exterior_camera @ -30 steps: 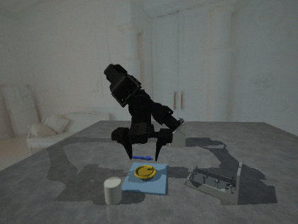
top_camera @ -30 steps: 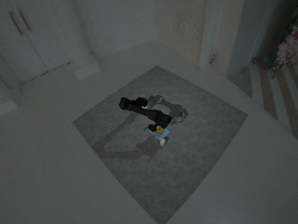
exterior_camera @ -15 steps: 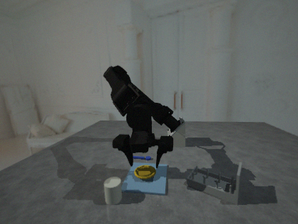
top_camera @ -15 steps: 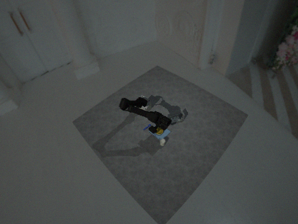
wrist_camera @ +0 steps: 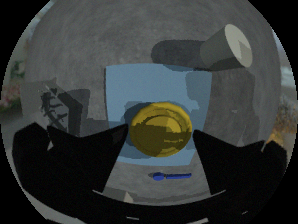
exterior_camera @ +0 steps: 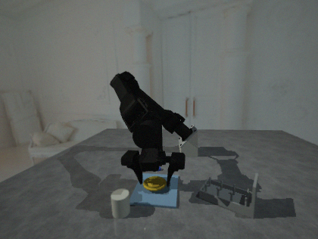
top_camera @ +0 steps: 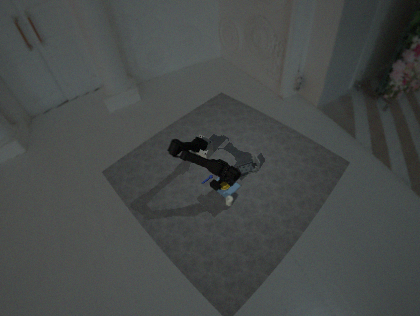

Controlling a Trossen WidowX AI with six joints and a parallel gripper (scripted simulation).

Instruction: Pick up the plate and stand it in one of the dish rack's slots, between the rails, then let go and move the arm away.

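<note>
Right now the grey dish rack is 21 cm to the left of my gripper tip, 3 cm ahead of it and 1 cm above it. Also, from my gripper tip: cream cup: 10 cm ahead, 7 cm to the right, 1 cm above; then plate: right at my gripper tip.
</note>
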